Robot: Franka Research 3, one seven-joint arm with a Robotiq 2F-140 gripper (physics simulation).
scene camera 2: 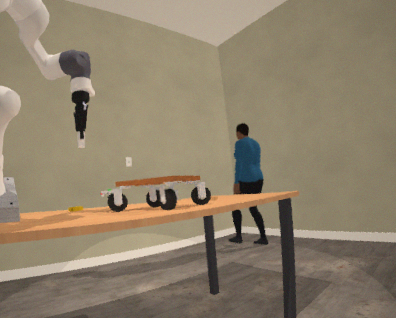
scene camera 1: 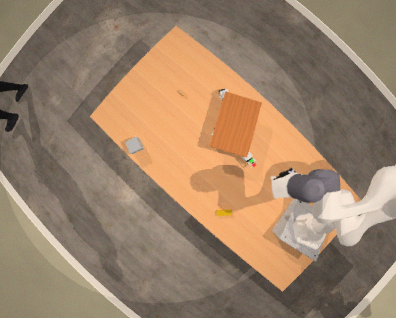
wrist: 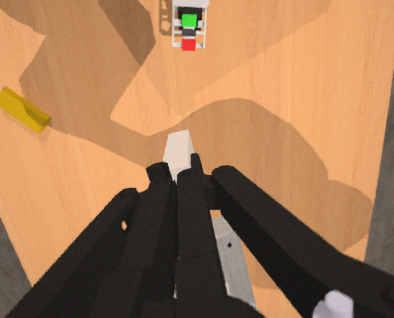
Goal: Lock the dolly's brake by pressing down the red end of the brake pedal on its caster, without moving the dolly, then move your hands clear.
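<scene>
The dolly stands upright on its wheels on the wooden table, with a reddish-brown deck. Its brake pedal sticks out from the caster nearest the arm. The pedal's red end is outermost, and its green end is closer to the deck. I cannot tell the pedal's tilt for certain. My gripper is shut and empty, pointing down. It hangs high above the table, apart from the pedal and dolly, on the arm-base side.
A yellow block lies on the table near the arm. A grey block is near one long edge, and a small tan piece lies farther along. A person stands beyond the table's far end.
</scene>
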